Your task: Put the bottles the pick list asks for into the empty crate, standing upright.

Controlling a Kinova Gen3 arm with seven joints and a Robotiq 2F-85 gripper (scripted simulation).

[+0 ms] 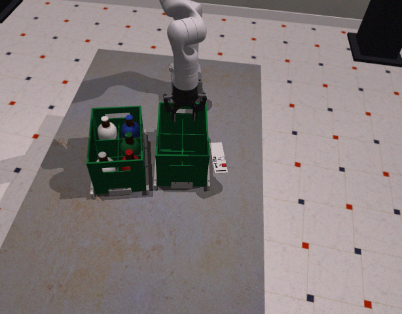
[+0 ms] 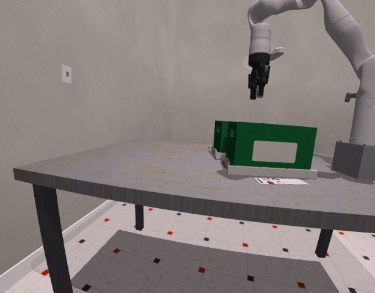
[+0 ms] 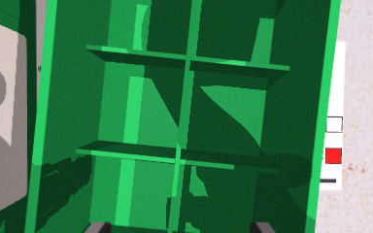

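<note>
Right now my hand is 190 mm above the red-label bottle, 180 mm to the left of it and 90 mm short of it. Round my hand: green bottle: 200 mm to the right, 190 mm below; blue bottle: 220 mm to the right, 190 mm below, 80 mm behind; pick list: 280 mm below, 130 mm to the left, 80 mm behind.
</note>
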